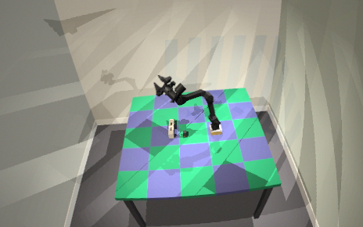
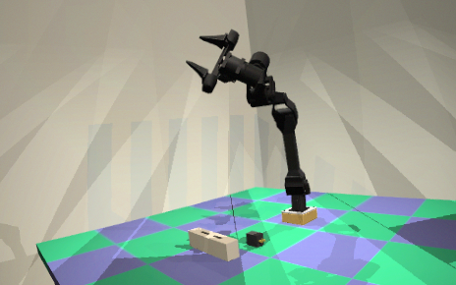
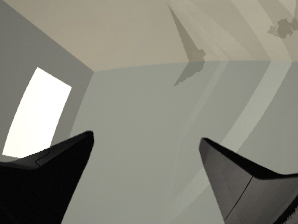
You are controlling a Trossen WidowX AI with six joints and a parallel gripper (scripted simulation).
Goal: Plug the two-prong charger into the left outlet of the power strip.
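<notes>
The black two-prong charger is 590 mm below my gripper tip, 160 mm behind it and 50 mm to the left of it.
</notes>
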